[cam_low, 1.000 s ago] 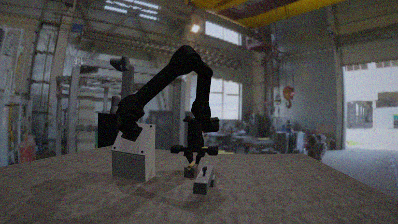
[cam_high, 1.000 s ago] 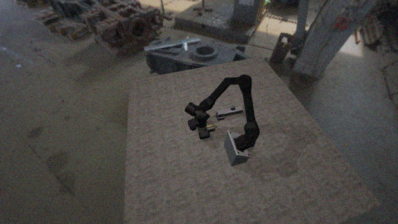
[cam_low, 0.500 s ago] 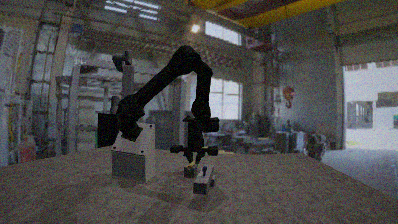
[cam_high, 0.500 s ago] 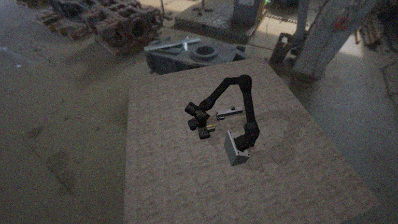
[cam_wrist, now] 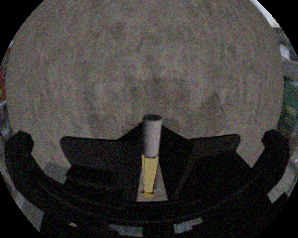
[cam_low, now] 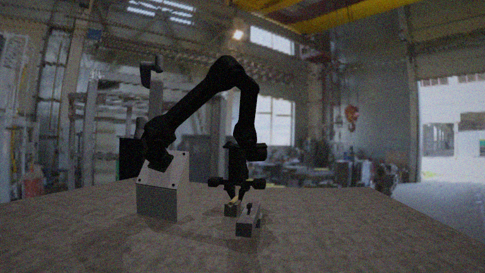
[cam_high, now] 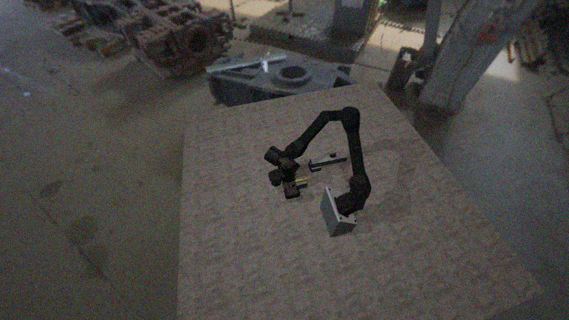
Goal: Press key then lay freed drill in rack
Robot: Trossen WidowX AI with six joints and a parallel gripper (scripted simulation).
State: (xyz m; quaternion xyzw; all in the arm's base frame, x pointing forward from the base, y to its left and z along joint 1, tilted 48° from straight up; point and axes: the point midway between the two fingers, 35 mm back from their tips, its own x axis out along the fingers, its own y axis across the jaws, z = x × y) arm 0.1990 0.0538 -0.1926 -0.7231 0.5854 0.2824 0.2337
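Now: gripper tip 40 mm to the left of the drill and 30 mm below it. Also, from my gripper tip: dark key 230 mm to the right, 110 mm ahead, 40 mm above; then grey holder block 210 mm to the right, 100 mm ahead, 30 mm above; then grey rack 50 mm to the right, 10 mm above.
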